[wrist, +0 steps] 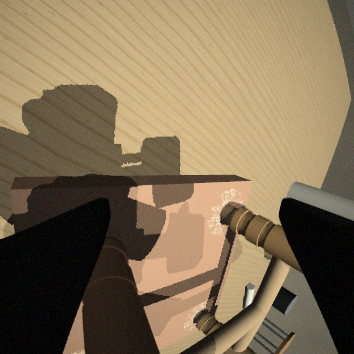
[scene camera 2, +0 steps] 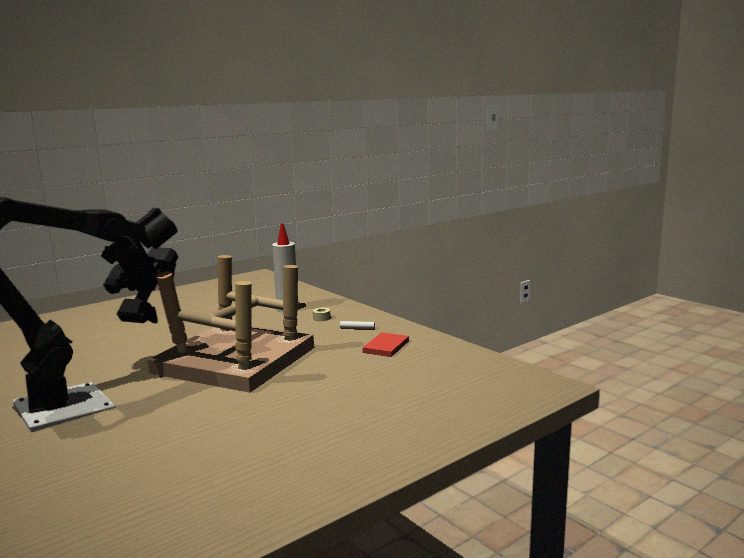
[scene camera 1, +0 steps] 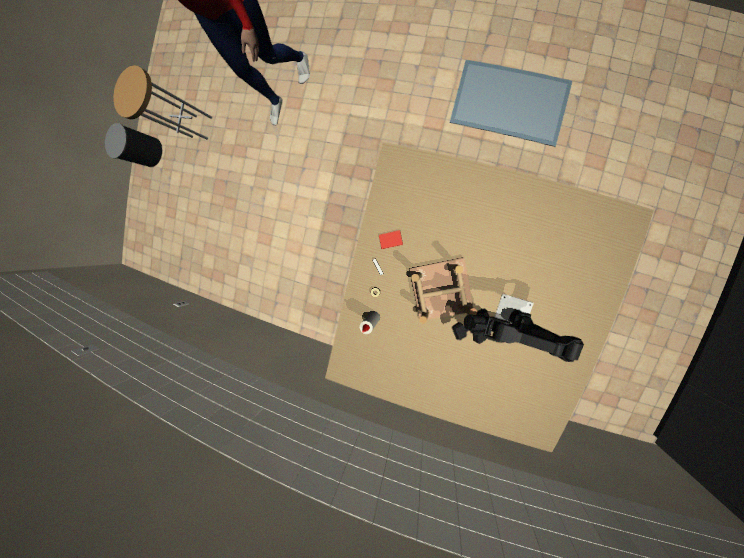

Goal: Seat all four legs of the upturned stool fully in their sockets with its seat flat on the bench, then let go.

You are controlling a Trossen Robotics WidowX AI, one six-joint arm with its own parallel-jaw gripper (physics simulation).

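Places are measured from the arm's base along level axes (x right, y back, z down), in centimetres.
Pixels of known places: gripper, fingertip midpoint: (wrist: 196, 207) (scene camera 2: 162, 307) (scene camera 1: 459, 323); arm's base, link origin: (scene camera 2: 47, 403) (scene camera 1: 517, 317).
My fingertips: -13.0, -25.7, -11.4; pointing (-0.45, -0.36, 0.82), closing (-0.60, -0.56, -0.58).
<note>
For each thing: its top centre in the pictures, then the offset to it from my fingertips, as dx, dy, dz. "spot": a spot on its surface instead. Level surfaces: height alone.
- front leg, surface spot: (scene camera 2: 243, 318) spot: +23.0, -11.4, -2.0
- right leg, surface spot: (scene camera 2: 290, 300) spot: +12.1, -25.5, -0.5
- rear leg, surface spot: (scene camera 2: 224, 282) spot: -2.2, -14.8, -2.9
- glue bottle, top centre: (scene camera 2: 282, 223) (scene camera 1: 363, 331) -19.5, -36.3, -11.8
- tape roll, top centre: (scene camera 2: 321, 310) (scene camera 1: 375, 292) -7.1, -41.1, +9.9
- white stick, top centre: (scene camera 2: 357, 321) (wrist: 251, 299) (scene camera 1: 377, 267) +5.0, -45.5, +10.4
- red block, top centre: (scene camera 2: 386, 341) (scene camera 1: 390, 239) +19.8, -45.4, +10.9
- bench, surface height: dz +12.2
The upturned stool's pinkish-brown seat (scene camera 1: 438, 277) (scene camera 2: 210, 366) (wrist: 207, 192) lies on the bench with four legs pointing up, joined by rails. The leg nearest the arm (scene camera 2: 170, 309) (wrist: 115, 305) leans outward at its top in scene camera 2. The front leg (scene camera 2: 243, 318), right leg (scene camera 2: 290, 300) and rear leg (scene camera 2: 224, 282) look nearly upright there. A narrower part shows below the front leg's rings; how deep each leg sits cannot be told. My gripper (scene camera 1: 462, 320) (scene camera 2: 150, 285) (wrist: 196, 207) is open and empty, beside the leaning leg and above the seat's near edge.
A glue bottle (scene camera 1: 369, 321) (scene camera 2: 283, 270), tape roll (scene camera 1: 375, 291) (scene camera 2: 321, 313), white stick (scene camera 1: 377, 266) (scene camera 2: 357, 325) and red block (scene camera 1: 390, 239) (scene camera 2: 385, 344) stand or lie beyond the stool. The arm's white base plate (scene camera 2: 81, 408) is on the bench (scene camera 2: 300, 432). A person walks on the floor.
</note>
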